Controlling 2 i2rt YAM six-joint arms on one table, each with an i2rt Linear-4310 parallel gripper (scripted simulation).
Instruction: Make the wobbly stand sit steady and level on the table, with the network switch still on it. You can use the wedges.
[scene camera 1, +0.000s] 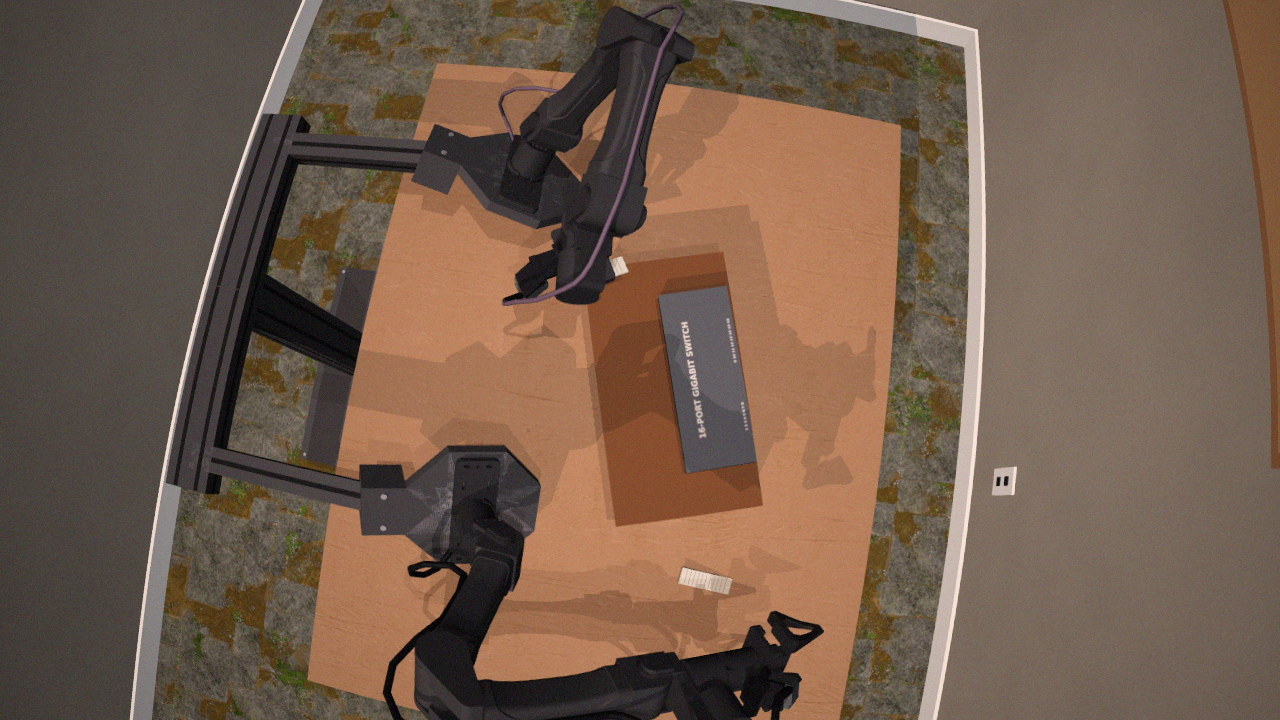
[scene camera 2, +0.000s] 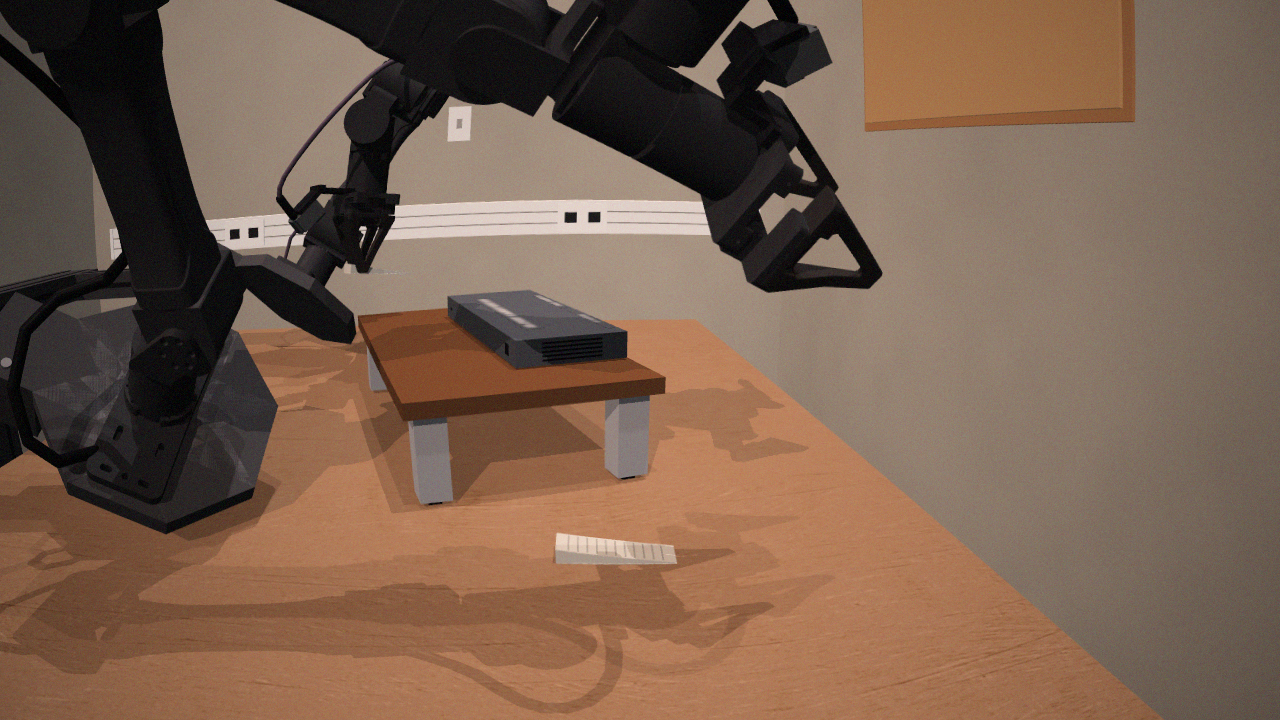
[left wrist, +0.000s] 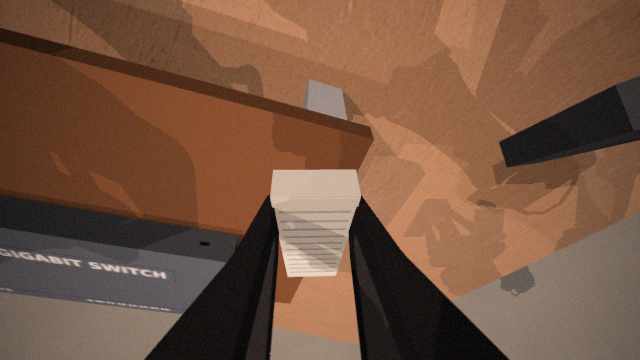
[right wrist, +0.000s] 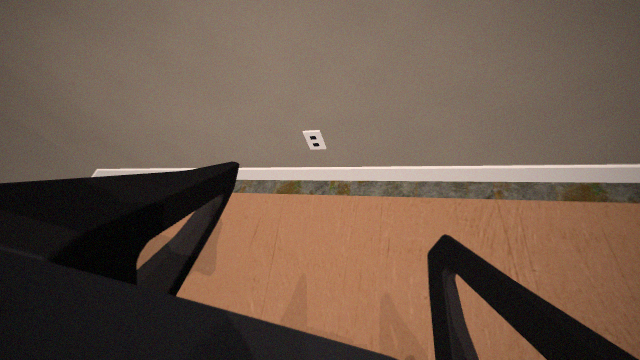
Labels:
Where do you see a dark network switch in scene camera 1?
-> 712, 412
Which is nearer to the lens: the brown stand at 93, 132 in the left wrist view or the dark network switch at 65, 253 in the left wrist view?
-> The brown stand.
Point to a brown stand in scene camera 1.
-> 648, 483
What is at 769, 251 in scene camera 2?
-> My right gripper.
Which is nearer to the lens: the dark network switch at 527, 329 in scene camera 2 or the white wedge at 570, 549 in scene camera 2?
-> The white wedge.

